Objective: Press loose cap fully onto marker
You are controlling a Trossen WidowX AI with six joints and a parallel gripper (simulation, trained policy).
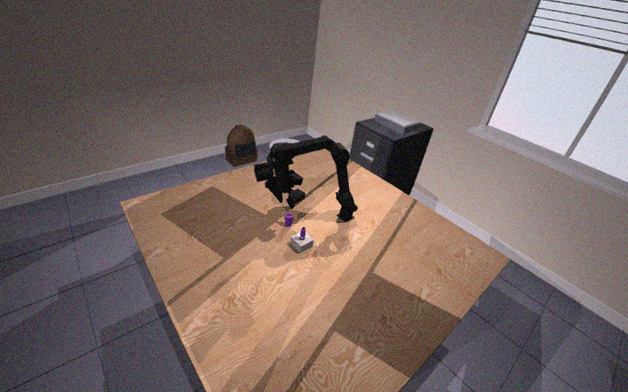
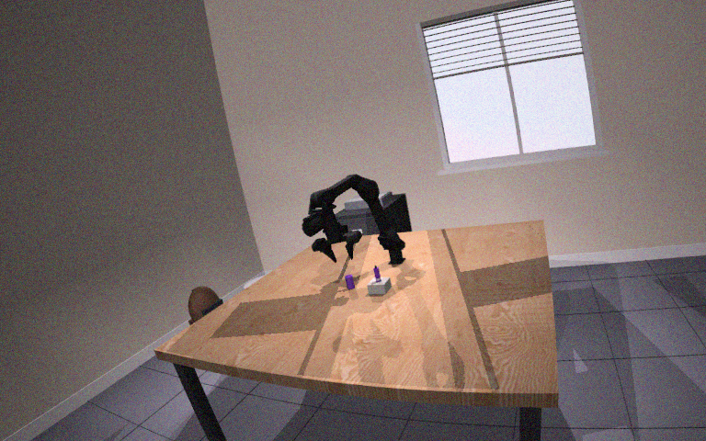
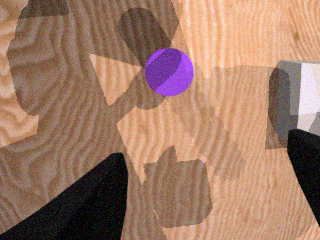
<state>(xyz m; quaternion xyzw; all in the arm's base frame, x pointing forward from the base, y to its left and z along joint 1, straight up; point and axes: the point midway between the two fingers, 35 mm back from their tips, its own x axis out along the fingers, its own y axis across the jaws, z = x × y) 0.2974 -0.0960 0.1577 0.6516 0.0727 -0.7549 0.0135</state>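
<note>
The purple cap is 20 mm behind my gripper tip, 10 mm to the right of it and 100 mm below it. Also, from my gripper tip: grey holder block: 10 mm ahead, 130 mm to the left, 100 mm below.
</note>
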